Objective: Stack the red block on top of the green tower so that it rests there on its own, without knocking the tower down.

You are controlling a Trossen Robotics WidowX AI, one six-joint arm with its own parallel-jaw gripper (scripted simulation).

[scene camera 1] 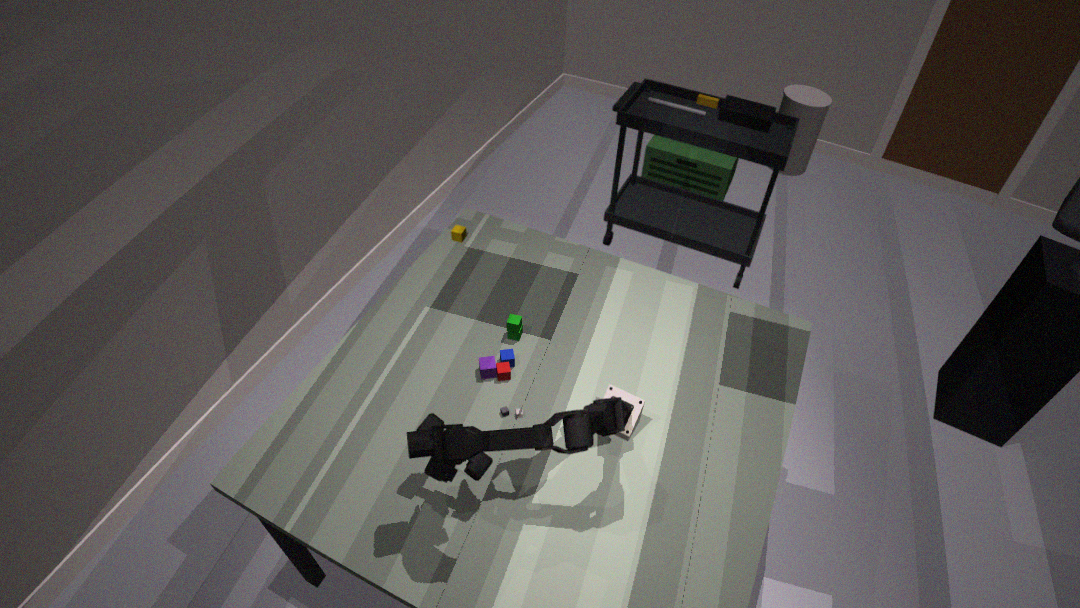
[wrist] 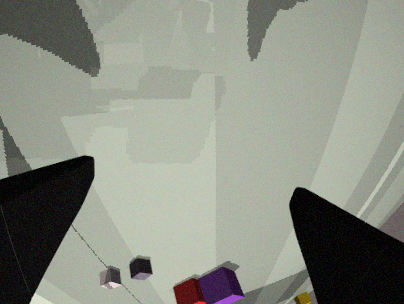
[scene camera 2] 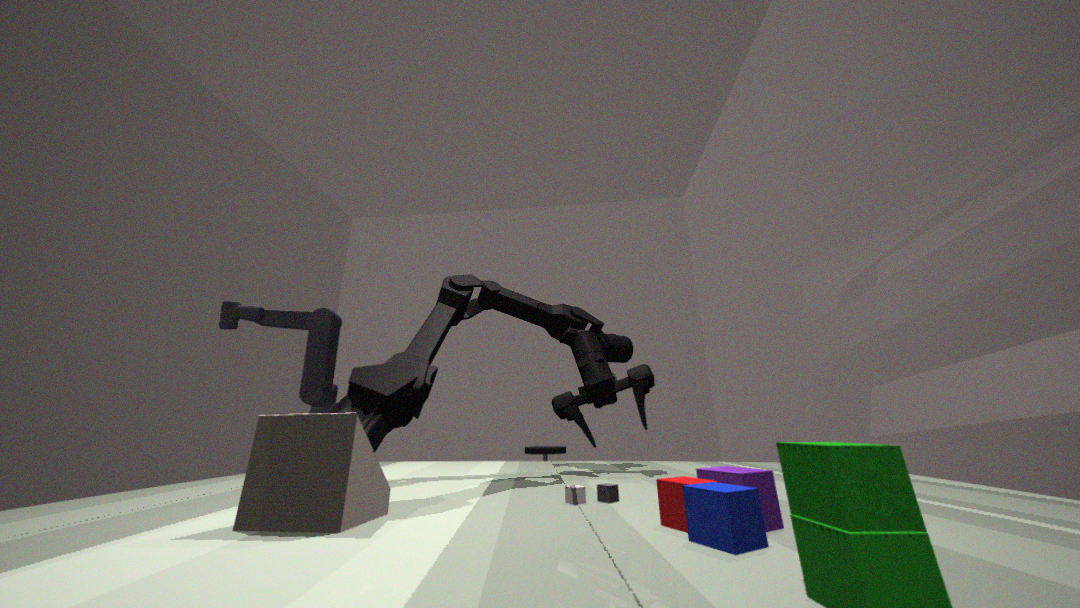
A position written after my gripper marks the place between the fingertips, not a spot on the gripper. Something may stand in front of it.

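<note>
My gripper (scene camera 2: 620,438), (scene camera 1: 453,451), (wrist: 196,183) is open and holds nothing. There is a red block (scene camera 2: 672,511), and there is a blue block (scene camera 2: 726,517), though the wrist view does not show the blue block, hidden as it is by the red block. A purple block (scene camera 2: 763,480) is here too.
</note>
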